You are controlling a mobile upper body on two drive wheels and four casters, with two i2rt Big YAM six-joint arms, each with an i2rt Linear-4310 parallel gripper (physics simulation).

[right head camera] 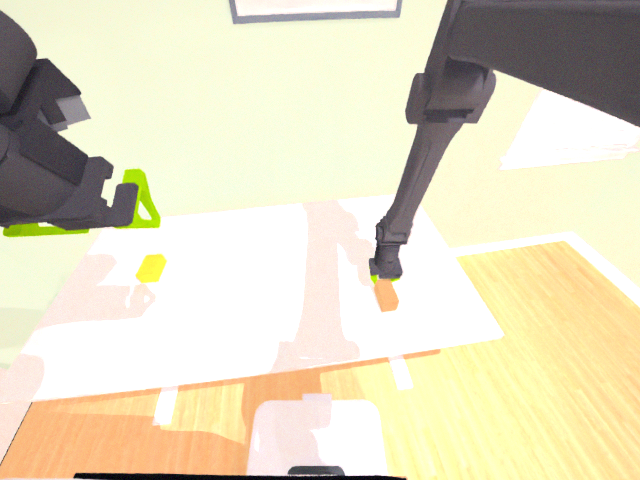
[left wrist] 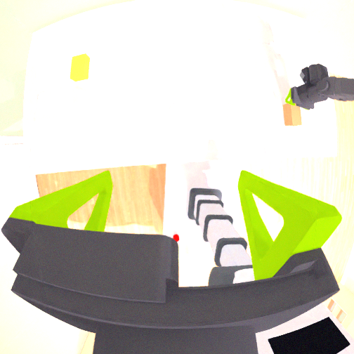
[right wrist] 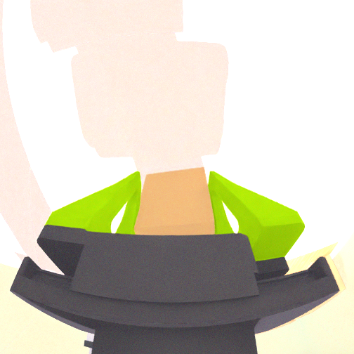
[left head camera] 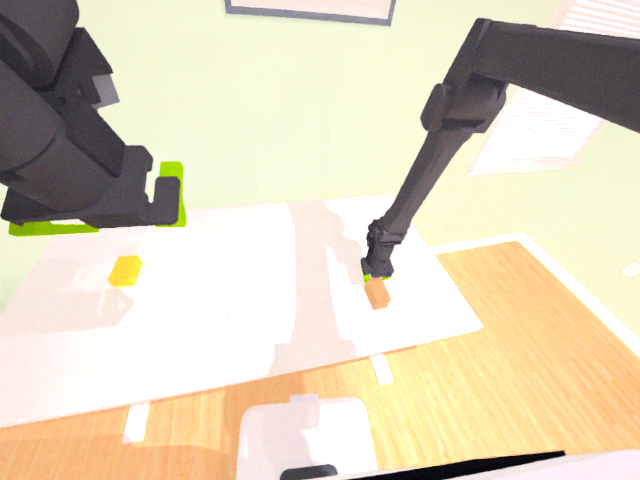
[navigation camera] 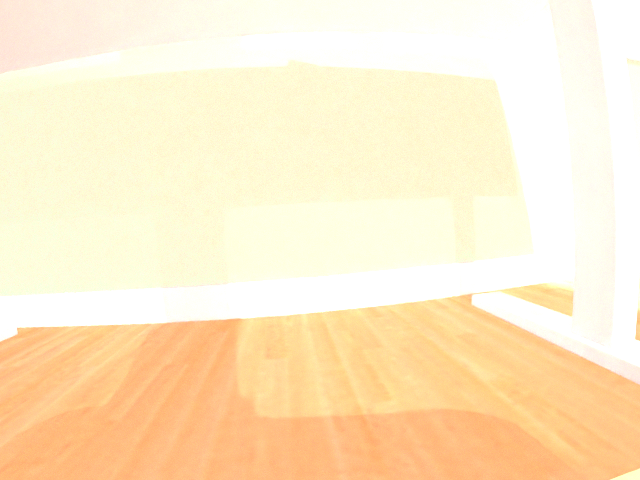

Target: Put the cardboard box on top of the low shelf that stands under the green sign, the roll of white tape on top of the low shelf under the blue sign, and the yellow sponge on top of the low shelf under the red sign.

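Places are measured from the left arm's base along level axes (x ahead, y right, z down), in millimetres.
Pixels of known places: left gripper, fingertip midpoint: (right head camera: 123, 225) (left head camera: 142, 224); right gripper, fingertip midpoint: (right head camera: 381, 282) (left head camera: 371, 281).
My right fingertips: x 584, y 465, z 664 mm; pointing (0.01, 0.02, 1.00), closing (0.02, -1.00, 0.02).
Behind a point stands the place of what it marks.
The cardboard box (left head camera: 377, 294) @[x 508, y 459, z 629 mm] (right head camera: 386, 297) @[x 504, y 463, z 629 mm] (left wrist: 292, 116) (right wrist: 175, 205) is at the right part of the white table (left head camera: 232, 258) @[x 729, y -46, z 690 mm] (right head camera: 232, 310) @[x 497, y -47, z 690 mm]. My right gripper (left head camera: 377, 279) @[x 584, y 465, z 664 mm] (left wrist: 290, 101) is shut on it, a green finger against each side; whether the box touches the table is not clear. The yellow sponge (left head camera: 125, 271) @[x 645, y -381, z 645 mm] (right head camera: 151, 268) @[x 646, y -377, z 645 mm] (left wrist: 80, 68) lies on the left part of the table. My left gripper (left wrist: 174, 177) is wide open and empty, raised at the left in the head views. The white tape cannot be told from the bright table top. The signs and low shelves do not show.
A framed picture (left head camera: 310, 15) @[x 1140, y 249, z -12 mm] (right head camera: 315, 18) @[x 1141, y 251, z -6 mm] hangs on the pale green wall behind the table. Wooden floor (left head camera: 465, 403) @[x 272, y 1096, z 1410 mm] (right head camera: 491, 403) @[x 332, y 1112, z 1410 mm] (navigation camera: 336, 372) @[x 795, y 221, z 1410 mm] lies in front of and right of the table. White table legs (left head camera: 382, 368) (right head camera: 400, 372) show below its near edge.
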